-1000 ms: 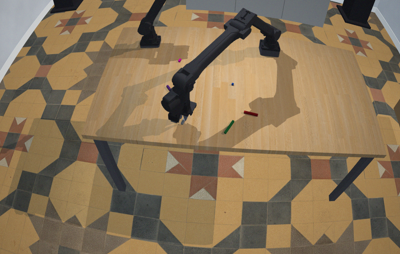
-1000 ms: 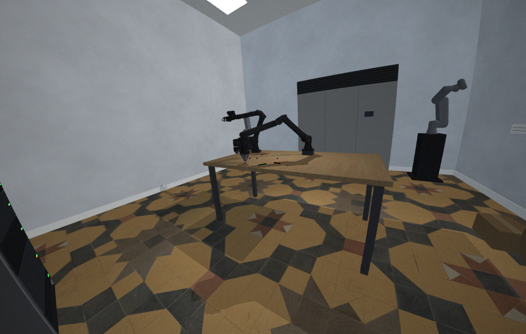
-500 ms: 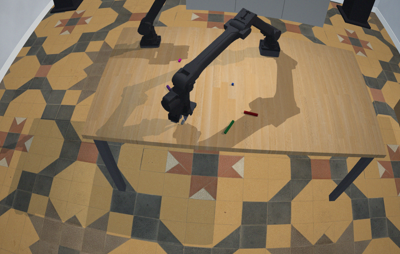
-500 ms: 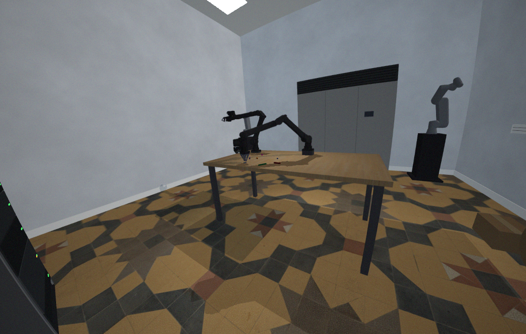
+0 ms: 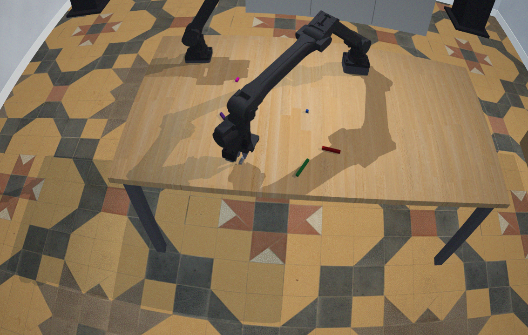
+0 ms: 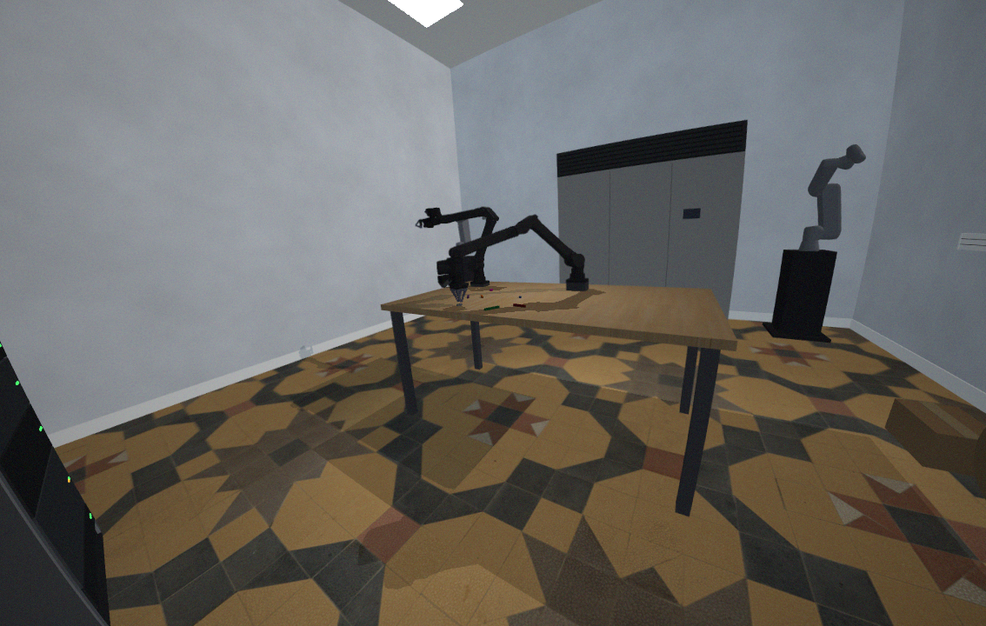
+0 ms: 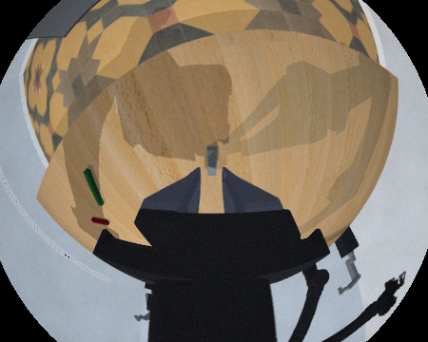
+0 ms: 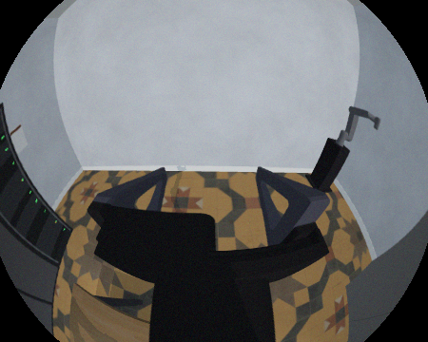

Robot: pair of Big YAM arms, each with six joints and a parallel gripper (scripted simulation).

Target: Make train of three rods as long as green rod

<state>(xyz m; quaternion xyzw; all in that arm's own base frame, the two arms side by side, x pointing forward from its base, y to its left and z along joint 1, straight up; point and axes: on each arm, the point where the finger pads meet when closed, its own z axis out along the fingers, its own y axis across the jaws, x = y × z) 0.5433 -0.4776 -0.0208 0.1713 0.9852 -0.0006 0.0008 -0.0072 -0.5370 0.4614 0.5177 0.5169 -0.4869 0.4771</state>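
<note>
Now: the grey rod 2 cm below my left hand. The rest, counted from my left hand: green rod: 21 cm to the left, 2 cm below, 2 cm ahead; then purple rod: 19 cm behind, 9 cm to the right, 2 cm below; then red rod: 31 cm to the left, 7 cm behind, 2 cm below.
</note>
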